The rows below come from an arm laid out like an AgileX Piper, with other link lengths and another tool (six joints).
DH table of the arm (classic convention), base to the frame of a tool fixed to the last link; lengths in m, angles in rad. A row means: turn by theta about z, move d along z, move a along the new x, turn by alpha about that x. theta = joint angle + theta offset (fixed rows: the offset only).
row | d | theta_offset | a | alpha
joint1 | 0.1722 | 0 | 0 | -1.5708
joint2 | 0 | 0.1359 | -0.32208 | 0
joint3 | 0 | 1.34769 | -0.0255 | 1.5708
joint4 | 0.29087 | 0 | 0 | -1.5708
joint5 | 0 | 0 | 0 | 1.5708
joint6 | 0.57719 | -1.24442 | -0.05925 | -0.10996
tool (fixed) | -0.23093 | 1.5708 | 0 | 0
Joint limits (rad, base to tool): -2.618..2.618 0..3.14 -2.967..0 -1.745..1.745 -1.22..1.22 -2.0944..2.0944
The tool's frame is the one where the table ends.
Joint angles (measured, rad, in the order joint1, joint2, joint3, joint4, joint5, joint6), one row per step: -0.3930 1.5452 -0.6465 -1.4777 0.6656 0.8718; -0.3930 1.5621 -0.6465 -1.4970 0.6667 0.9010; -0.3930 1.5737 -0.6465 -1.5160 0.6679 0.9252; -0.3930 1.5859 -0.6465 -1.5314 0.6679 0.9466; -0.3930 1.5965 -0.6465 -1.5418 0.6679 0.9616; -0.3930 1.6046 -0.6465 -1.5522 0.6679 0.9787; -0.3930 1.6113 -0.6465 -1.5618 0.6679 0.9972; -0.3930 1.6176 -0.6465 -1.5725 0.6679 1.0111; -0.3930 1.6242 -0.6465 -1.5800 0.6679 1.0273; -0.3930 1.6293 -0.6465 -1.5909 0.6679 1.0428
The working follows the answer.
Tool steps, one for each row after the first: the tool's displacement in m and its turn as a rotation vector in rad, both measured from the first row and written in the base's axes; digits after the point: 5 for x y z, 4 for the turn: 0.00119 -0.00133 -0.00421 0.0002 -0.0011 -0.0044; 0.00272 -0.00270 -0.00625 -0.0025 -0.0036 -0.0059; 0.00397 -0.00343 -0.00927 -0.0025 -0.0047 -0.0074; 0.00458 -0.00379 -0.01240 -0.0014 -0.0037 -0.0086; 0.00555 -0.00429 -0.01429 -0.0007 -0.0067 -0.0111; 0.00664 -0.00484 -0.01557 0.0003 -0.0122 -0.0150; 0.00775 -0.00530 -0.01676 -0.0005 -0.0144 -0.0152; 0.00851 -0.00567 -0.01834 0.0013 -0.0189 -0.0192; 0.00985 -0.00620 -0.01891 0.0004 -0.0234 -0.0201
Tool pose at each row, in the base's axes (x y z in m, rotation vector in rad; rounded; the steps above come from the unrounded poses): 0.36252 -0.32729 0.06262 0.5500 2.5510 -1.0926; 0.36371 -0.32862 0.05841 0.5564 2.5501 -1.0932; 0.36524 -0.32999 0.05636 0.5586 2.5462 -1.0957; 0.36650 -0.33072 0.05335 0.5611 2.5452 -1.0956; 0.36710 -0.33108 0.05022 0.5626 2.5468 -1.0952; 0.36807 -0.33158 0.04832 0.5673 2.5447 -1.0935; 0.36917 -0.33213 0.04705 0.5750 2.5406 -1.0906; 0.37027 -0.33259 0.04585 0.5759 2.5382 -1.0904; 0.37103 -0.33296 0.04427 0.5835 2.5355 -1.0871; 0.37237 -0.33349 0.04371 0.5862 2.5310 -1.0860

